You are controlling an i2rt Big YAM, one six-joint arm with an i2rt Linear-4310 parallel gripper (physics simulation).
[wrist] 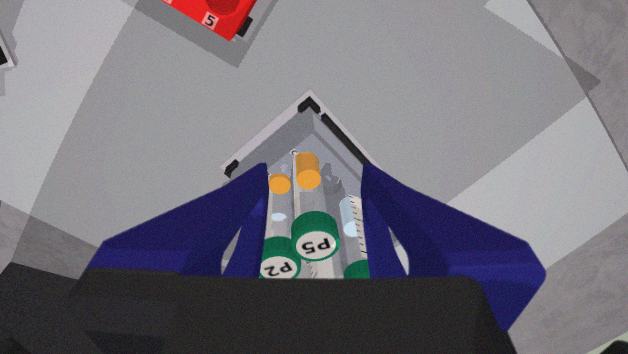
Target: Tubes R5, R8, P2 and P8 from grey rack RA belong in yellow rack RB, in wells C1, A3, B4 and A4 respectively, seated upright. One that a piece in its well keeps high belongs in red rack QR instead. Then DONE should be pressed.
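Places are measured from the arm's base along level axes (x back, y left, z down), in metres.
Pixels of known places: gripper, between the fingertips: (314,176).
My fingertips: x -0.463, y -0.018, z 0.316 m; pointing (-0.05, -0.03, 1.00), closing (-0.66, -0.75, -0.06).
For each thing: its middle in the pictures, then the offset to it from my fingertips. "pt": a spot on its surface instead. Level surfaces: height alone.
- grey rack RA, a spot on its surface: (265,130) pt dx +0.052, dy -0.004, dz +0.125 m
- Tube P2, a spot on its surface: (280,266) pt dx +0.052, dy -0.023, dz +0.000 m
- Tube P5, a spot on its surface: (315,244) pt dx +0.029, dy -0.026, dz +0.000 m
- green cap, a spot on its surface: (357,269) pt dx +0.035, dy -0.063, dz +0.007 m
- red rack QR, a spot on its surface: (225,22) pt dx -0.008, dy +0.064, dz +0.075 m
- tray-like thing, a spot on its surface: (9,61) pt dx +0.126, dy +0.183, dz +0.125 m
- grey table, height of its surface: dz +0.128 m
My gripper (314,176) is part-open, with its two blue fingers down over the grey rack RA (265,130) and nothing held between them. Tube P2 (280,266) stands in the rack, its green cap close to the left finger. Tube P5 (315,244) stands between the fingers, to the right of P2. Part of another green cap (357,269) shows by the right finger; its label is hidden. R5 and R8 cannot be made out. A corner of red rack QR (225,22) shows at the top. The yellow rack RB and the DONE button do not show.
Two orange pieces (279,184) (307,170) sit near the rack's far corner. The corner of another tray-like thing (9,61) shows at the left edge. The grey table (425,90) surrounds the rack. The dark gripper body covers the bottom of the view.
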